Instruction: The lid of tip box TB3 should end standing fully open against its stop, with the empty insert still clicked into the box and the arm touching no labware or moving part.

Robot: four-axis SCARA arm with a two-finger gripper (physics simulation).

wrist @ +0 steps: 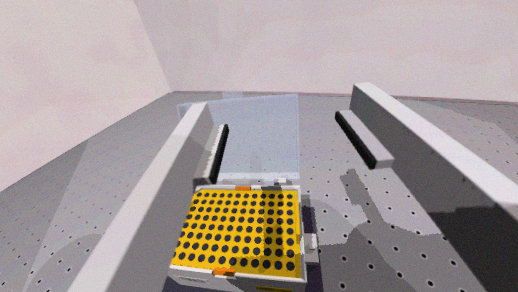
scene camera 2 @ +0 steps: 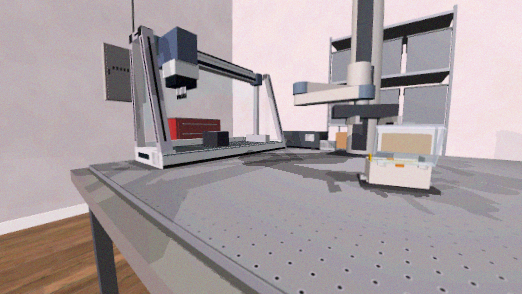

gripper: wrist; scene camera 2
same spot on gripper: (scene camera 2: 394, 120) = (wrist: 205, 132)
